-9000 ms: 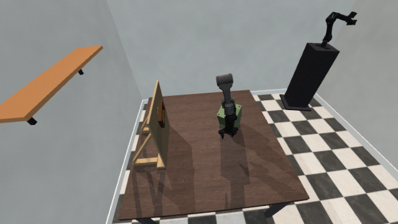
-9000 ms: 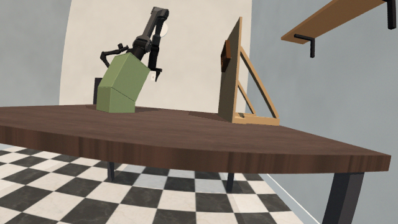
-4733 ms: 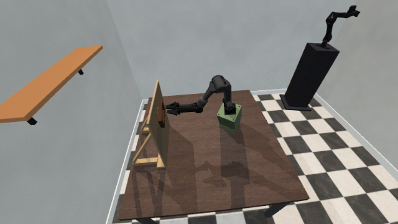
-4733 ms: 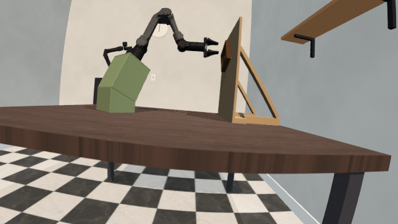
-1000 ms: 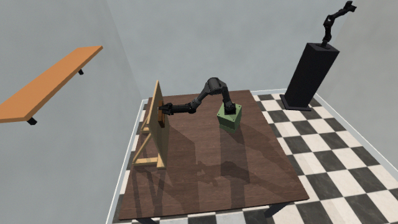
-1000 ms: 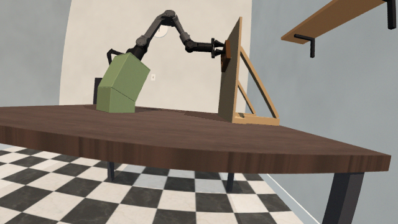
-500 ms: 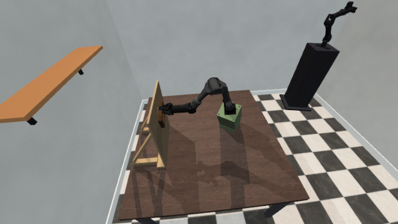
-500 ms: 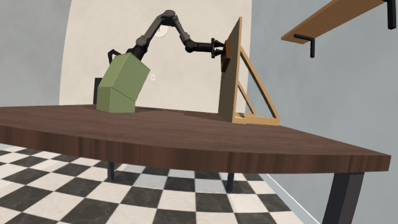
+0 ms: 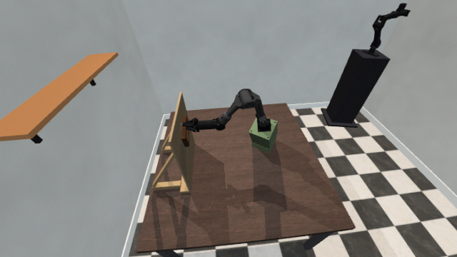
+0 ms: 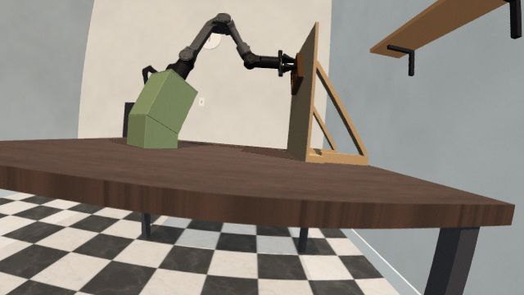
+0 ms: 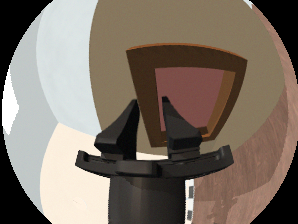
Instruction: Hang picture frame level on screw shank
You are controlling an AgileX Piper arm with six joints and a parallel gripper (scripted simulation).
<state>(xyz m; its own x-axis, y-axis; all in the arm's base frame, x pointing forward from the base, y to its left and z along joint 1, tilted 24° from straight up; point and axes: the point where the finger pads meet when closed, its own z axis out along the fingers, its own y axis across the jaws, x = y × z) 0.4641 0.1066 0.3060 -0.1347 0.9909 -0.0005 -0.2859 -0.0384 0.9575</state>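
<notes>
The brown picture frame lies 6 cm below my hand, 1 cm to the right of it and 1 cm ahead of it.
</notes>
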